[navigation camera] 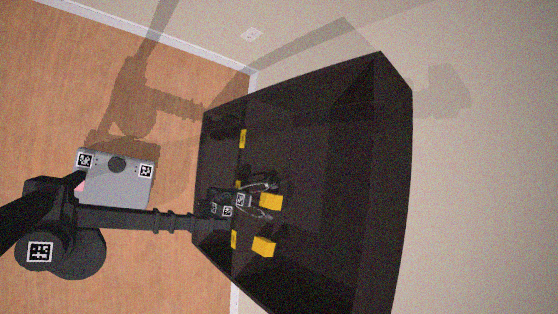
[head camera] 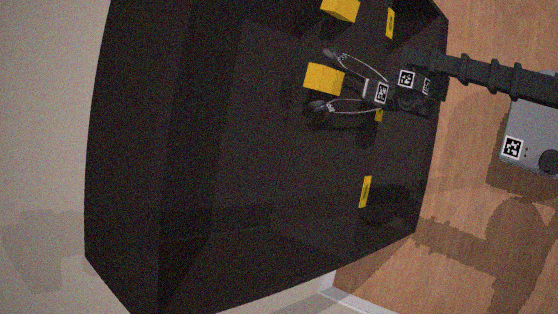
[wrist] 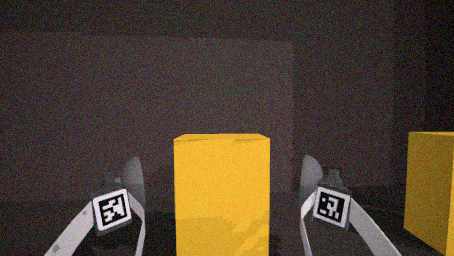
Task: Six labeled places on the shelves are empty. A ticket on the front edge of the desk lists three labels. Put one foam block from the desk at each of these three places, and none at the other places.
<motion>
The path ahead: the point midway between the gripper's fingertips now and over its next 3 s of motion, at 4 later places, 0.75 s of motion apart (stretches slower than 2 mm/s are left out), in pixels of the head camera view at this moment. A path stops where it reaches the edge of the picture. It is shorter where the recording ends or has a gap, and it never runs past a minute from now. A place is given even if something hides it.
My gripper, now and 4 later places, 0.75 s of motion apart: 316, 77; 330, 80; 363, 88; 377, 92; 416, 167
</motion>
